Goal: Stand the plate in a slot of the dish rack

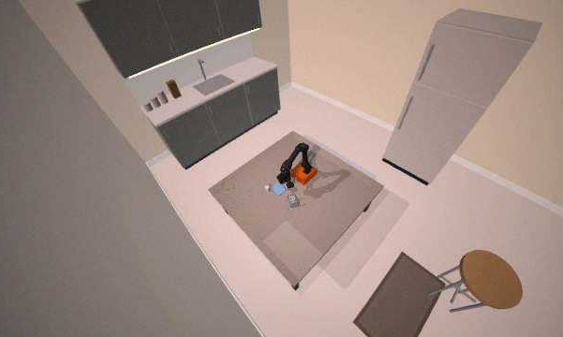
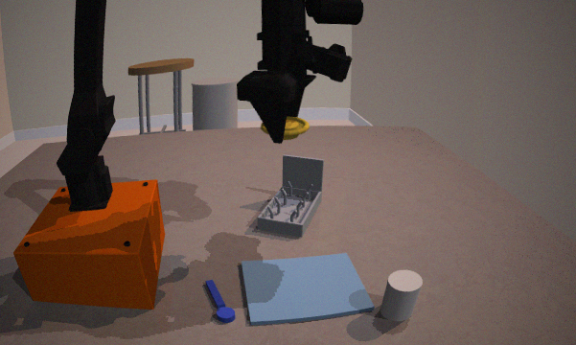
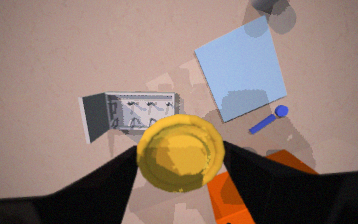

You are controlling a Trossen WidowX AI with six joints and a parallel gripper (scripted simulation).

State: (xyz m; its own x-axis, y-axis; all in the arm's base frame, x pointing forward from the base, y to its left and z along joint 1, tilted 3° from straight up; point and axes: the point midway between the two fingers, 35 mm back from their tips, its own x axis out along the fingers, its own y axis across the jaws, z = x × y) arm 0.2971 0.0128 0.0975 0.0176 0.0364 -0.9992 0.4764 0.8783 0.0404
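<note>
Now: gripper tip 3 cm short of the dish rack, 7 cm to the right of it and 14 cm above it. The rest, counted from my gripper tip: blue spoon 11 cm behind, 15 cm to the right, 16 cm below; then light blue mat 13 cm to the right, 16 cm below; then yellow plate 1 cm above.
</note>
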